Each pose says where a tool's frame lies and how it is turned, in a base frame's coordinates. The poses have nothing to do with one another.
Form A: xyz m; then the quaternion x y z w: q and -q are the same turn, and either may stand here.
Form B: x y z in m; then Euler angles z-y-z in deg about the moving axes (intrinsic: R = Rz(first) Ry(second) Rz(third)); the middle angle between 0 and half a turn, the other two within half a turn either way. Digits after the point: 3 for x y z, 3 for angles.
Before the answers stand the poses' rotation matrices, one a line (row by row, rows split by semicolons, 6 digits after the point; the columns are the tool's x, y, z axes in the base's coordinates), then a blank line. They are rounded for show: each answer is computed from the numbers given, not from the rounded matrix.
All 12 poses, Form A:
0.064, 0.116, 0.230, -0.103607, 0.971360, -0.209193, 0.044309
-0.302, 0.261, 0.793, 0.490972, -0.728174, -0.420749, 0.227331
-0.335, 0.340, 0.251, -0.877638, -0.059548, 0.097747, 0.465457
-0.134, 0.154, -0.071, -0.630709, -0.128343, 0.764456, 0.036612
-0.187, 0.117, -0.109, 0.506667, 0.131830, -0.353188, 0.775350
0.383, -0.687, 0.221, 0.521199, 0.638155, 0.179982, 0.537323
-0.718, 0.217, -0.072, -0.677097, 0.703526, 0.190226, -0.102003
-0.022, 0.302, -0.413, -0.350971, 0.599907, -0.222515, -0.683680
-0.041, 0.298, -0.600, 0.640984, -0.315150, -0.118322, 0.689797
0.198, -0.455, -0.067, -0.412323, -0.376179, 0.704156, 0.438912
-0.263, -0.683, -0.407, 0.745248, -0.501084, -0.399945, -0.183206
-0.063, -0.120, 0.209, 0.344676, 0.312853, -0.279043, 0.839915
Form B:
-0.974605 -0.182741 0.129428; -0.219818 0.891008 -0.397222; -0.042732 -0.415585 -0.908550
-0.414534 -0.523728 -0.744225; -0.906325 0.163834 0.389531; -0.082079 0.835983 -0.542582
0.973799 0.013529 -0.227007; 0.195517 -0.559607 0.805365; -0.116139 -0.828648 -0.547590
-0.201731 0.105918 -0.973697; 0.217871 -0.964375 -0.150042; -0.954902 -0.242408 0.171468
0.715758 0.681276 -0.153469; -0.414101 0.237094 -0.878810; -0.562326 0.692567 0.451819
0.120729 0.471795 0.873404; 0.858629 0.391916 -0.330392; -0.498178 0.789817 -0.357781
-0.062270 -0.913904 -0.401127; -0.991518 0.010707 0.129526; -0.114079 0.405790 -0.906819
0.181198 -0.725358 -0.664096; -0.116842 0.654613 -0.746880; 0.976481 0.212927 0.033862
0.773361 -0.240776 -0.586464; -0.567249 0.150279 -0.809719; 0.283094 0.958876 -0.020360
-0.274692 -0.307910 -0.910898; 0.928339 -0.331691 -0.167830; -0.250460 -0.891724 0.376958
0.177918 -0.893408 -0.412513; -0.600319 -0.430701 0.673880; -0.779719 0.127744 -0.612959
0.648516 0.684410 0.333181; -0.253079 0.606667 -0.753595; -0.717898 0.404398 0.566643

0.064, 0.116, 0.230, -71.953, 155.306, -84.129
-0.302, 0.261, 0.793, 152.372, 122.860, 84.393
-0.335, 0.340, 0.251, 105.741, 123.202, -82.022
-0.134, 0.154, -0.071, -171.240, 80.127, -14.244
-0.187, 0.117, -0.109, -99.906, 63.140, 50.925
0.383, -0.687, 0.221, -20.721, 110.964, 57.758
-0.718, 0.217, -0.072, 162.104, 155.069, 74.298
-0.022, 0.302, -0.413, -131.642, 88.059, 167.699
-0.041, 0.298, -0.600, -125.915, 91.167, 106.448
0.198, -0.455, -0.067, -169.560, 67.855, -74.311
-0.263, -0.683, -0.407, 121.473, 127.804, 9.304
-0.063, -0.120, 0.209, -66.149, 55.484, 29.393

